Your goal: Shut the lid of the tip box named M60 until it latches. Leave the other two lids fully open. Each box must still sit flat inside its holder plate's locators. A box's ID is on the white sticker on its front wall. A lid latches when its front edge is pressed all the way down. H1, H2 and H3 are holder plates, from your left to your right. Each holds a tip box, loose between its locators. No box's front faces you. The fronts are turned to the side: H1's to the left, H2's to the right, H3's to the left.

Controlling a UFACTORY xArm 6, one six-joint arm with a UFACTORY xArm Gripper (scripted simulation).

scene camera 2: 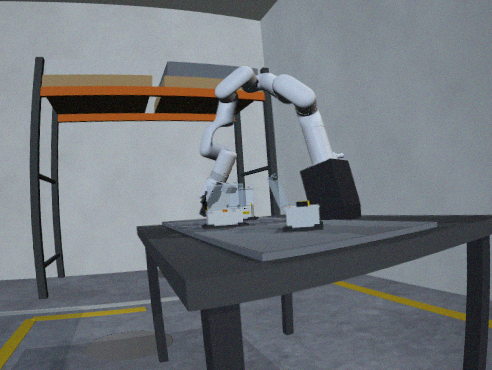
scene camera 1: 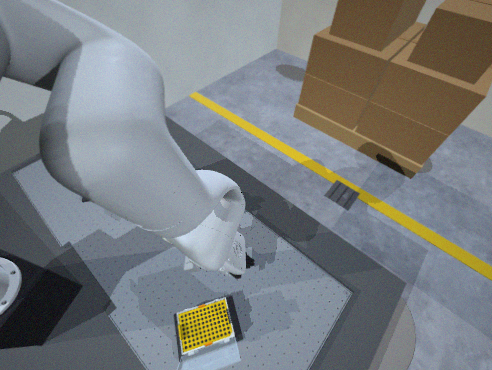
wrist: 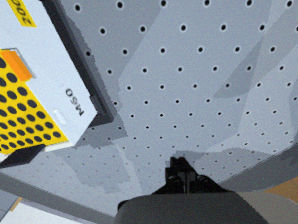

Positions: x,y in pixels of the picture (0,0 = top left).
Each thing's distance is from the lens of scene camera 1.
yellow tip rack (scene camera 1: 200,326): 64 cm
